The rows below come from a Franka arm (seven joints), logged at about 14 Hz.
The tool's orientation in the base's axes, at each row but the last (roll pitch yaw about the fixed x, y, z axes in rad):
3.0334 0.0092 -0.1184
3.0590 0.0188 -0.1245
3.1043 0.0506 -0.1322
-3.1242 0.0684 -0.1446
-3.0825 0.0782 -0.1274
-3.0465 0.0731 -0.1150
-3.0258 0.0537 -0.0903
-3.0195 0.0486 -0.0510
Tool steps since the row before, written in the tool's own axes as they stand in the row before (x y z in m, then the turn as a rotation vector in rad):
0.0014 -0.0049 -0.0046 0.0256 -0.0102 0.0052
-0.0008 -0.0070 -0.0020 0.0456 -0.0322 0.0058
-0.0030 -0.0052 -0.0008 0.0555 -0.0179 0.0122
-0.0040 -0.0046 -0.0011 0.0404 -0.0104 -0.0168
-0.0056 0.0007 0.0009 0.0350 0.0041 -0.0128
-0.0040 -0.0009 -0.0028 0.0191 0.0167 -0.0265
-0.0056 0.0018 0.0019 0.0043 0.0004 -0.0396
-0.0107 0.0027 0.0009 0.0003 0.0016 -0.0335
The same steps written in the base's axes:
0.0021 0.0052 0.0040 0.0265 0.0065 -0.0065
0.0001 0.0072 0.0014 0.0490 0.0257 -0.0093
-0.0023 0.0056 0.0008 0.0566 0.0101 -0.0156
-0.0032 0.0051 0.0015 0.0425 0.0040 0.0142
-0.0057 0.0001 -0.0005 0.0350 -0.0094 0.0098
-0.0037 0.0011 0.0032 0.0185 -0.0214 0.0233
-0.0058 -0.0010 -0.0018 0.0059 -0.0055 0.0390
-0.0109 -0.0020 -0.0007 0.0016 -0.0058 0.0330

